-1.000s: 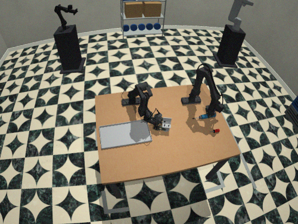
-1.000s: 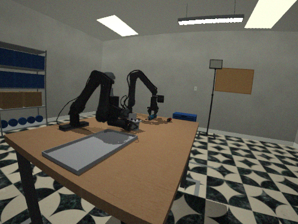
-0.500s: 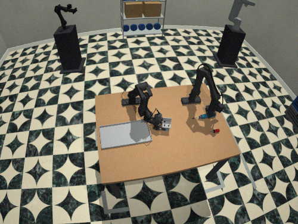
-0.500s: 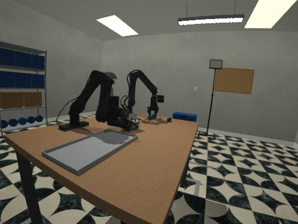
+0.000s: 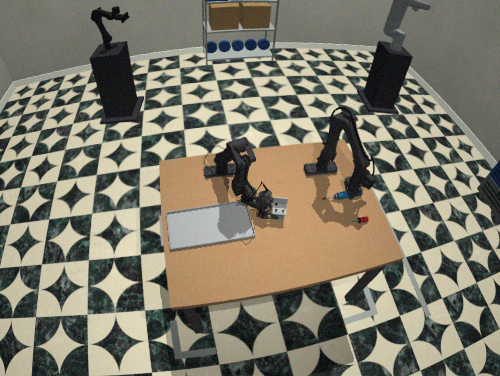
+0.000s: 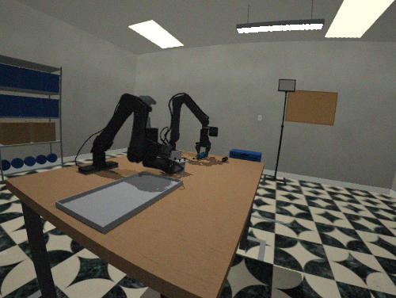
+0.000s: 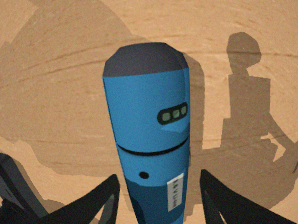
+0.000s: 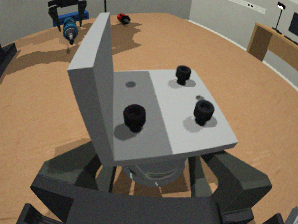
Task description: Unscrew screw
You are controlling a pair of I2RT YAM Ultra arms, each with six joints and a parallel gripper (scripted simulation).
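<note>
Now: the grey l-shaped bracket 50 mm above my right hand. Also, from my right hand: red-handled screwdriver 450 mm to the left, 60 mm ahead, 10 mm below; screw 270 mm to the left, 90 mm behind; grey tray 350 mm to the right, 40 mm ahead, 20 mm below.
</note>
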